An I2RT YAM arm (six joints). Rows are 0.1 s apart.
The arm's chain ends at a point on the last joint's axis. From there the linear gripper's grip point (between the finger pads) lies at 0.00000 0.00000 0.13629 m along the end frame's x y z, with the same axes.
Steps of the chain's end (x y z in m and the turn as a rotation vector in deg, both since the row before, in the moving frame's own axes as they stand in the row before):
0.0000 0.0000 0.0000 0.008 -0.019 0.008
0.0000 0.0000 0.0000 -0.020 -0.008 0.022
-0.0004 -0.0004 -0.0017 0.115 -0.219 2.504
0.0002 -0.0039 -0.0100 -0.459 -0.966 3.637
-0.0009 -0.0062 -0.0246 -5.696 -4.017 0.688
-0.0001 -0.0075 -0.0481 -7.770 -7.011 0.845
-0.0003 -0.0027 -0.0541 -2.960 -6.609 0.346
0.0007 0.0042 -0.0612 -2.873 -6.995 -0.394
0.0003 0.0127 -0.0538 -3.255 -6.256 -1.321
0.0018 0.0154 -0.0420 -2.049 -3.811 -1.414
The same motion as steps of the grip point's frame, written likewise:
0.0000 0.0000 0.0000 0.008 -0.019 0.008
0.0000 0.0000 0.0000 -0.020 -0.008 0.022
-0.0009 -0.0007 -0.0017 0.115 -0.219 2.504
-0.0021 -0.0029 -0.0100 -0.459 -0.966 3.637
-0.0105 0.0073 -0.0256 -5.696 -4.017 0.688
-0.0168 0.0108 -0.0504 -7.770 -7.011 0.845
-0.0160 0.0043 -0.0552 -2.960 -6.609 0.346
-0.0159 0.0111 -0.0624 -2.873 -6.995 -0.394
-0.0145 0.0206 -0.0548 -3.255 -6.256 -1.321
-0.0072 0.0204 -0.0424 -2.049 -3.811 -1.414

